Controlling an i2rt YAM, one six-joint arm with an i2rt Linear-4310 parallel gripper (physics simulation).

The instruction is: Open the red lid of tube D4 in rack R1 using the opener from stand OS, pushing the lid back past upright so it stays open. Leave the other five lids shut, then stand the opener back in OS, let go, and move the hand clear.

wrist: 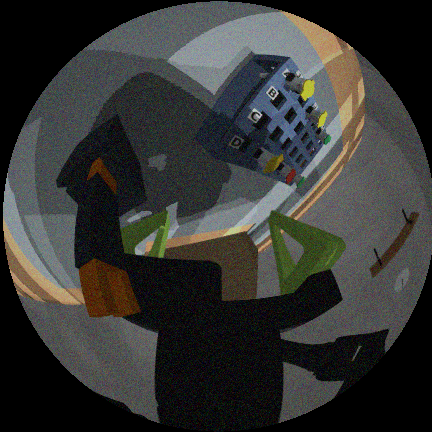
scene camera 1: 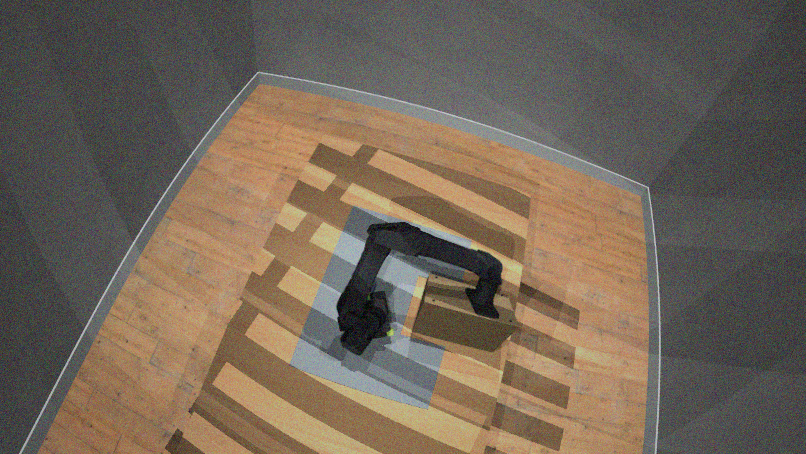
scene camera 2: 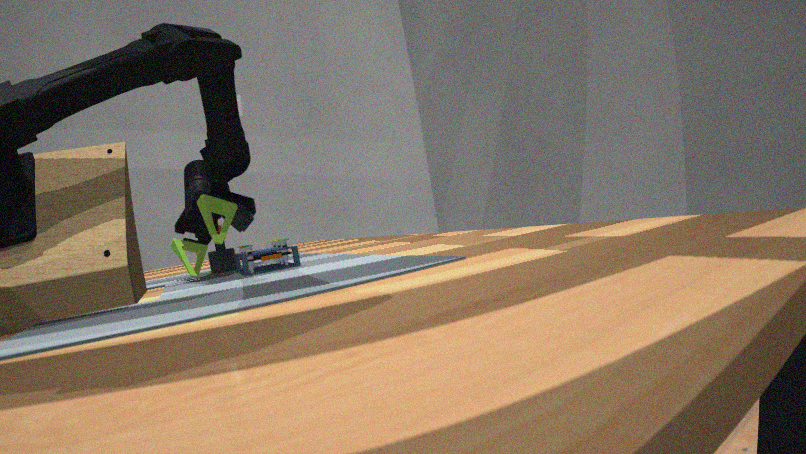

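Seen in the pictures: gripper, fingertip midpoint: [wrist: 218, 215] [scene camera 1: 383, 310] [scene camera 2: 205, 260]; arm's base at its link origin: [scene camera 1: 480, 303] [scene camera 2: 10, 199].
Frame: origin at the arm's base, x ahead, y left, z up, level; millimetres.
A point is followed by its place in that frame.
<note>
Blue rack R1 [scene camera 2: 294, 256] @[x 394, y -86, z -151 mm] [wrist: 284, 117] @[x 378, y 2, z -144 mm] stands on the mat; its row letters show in the wrist view. The red lid [wrist: 291, 176] @[x 337, y -26, z -124 mm] of D4 sits in row D between a yellow lid [wrist: 274, 163] @[x 344, y 13, z -124 mm] and a green lid [wrist: 301, 182] @[x 332, y -64, z -124 mm], and looks shut. Black stand OS [scene camera 2: 221, 260] @[x 318, y 89, z -144 mm] [wrist: 125, 165] @[x 333, y 97, z -130 mm] is beside the rack. The opener [wrist: 97, 225], dark with an orange end, stands upright in it. My gripper [scene camera 2: 206, 259] @[x 278, y 20, z -137 mm] [wrist: 218, 215] @[x 278, y 20, z -137 mm] is open and empty, low beside the opener, which lies outside the left finger in the wrist view. In scene camera 1 the arm hides rack and stand.
A wooden block [scene camera 1: 456, 324] @[x 63, y 72, z -14 mm] [scene camera 2: 84, 225] @[x 106, y -71, z -59 mm] [wrist: 240, 265] @[x 163, y -65, z -103 mm] stands near the arm's base. A blue-grey mat [scene camera 1: 315, 360] @[x 454, y 229, z -166 mm] [scene camera 2: 394, 267] @[x 405, y -333, z -166 mm] lies under rack and stand. Two yellow lids [wrist: 308, 90] @[x 402, y 24, z -124 mm] [wrist: 322, 120] @[x 398, y -15, z -124 mm] and another green lid [wrist: 327, 139] @[x 393, y -51, z -124 mm] are along the rack's far side.
</note>
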